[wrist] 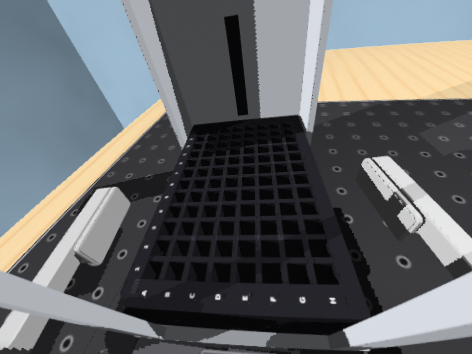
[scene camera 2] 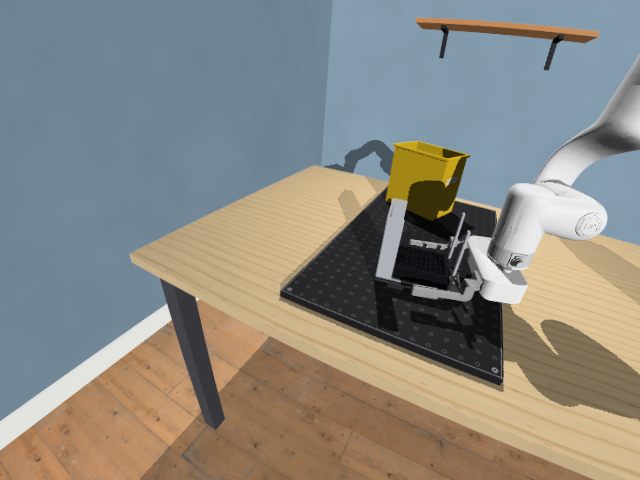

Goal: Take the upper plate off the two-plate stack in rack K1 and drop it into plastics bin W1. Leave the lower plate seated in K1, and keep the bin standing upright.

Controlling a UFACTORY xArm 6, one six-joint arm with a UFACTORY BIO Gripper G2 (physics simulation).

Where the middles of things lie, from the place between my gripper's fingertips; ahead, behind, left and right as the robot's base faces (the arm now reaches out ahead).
I see the yellow bin [scene camera 2: 427,176] 390 mm to the right of my hand, 90 mm ahead of it and 60 mm above it.
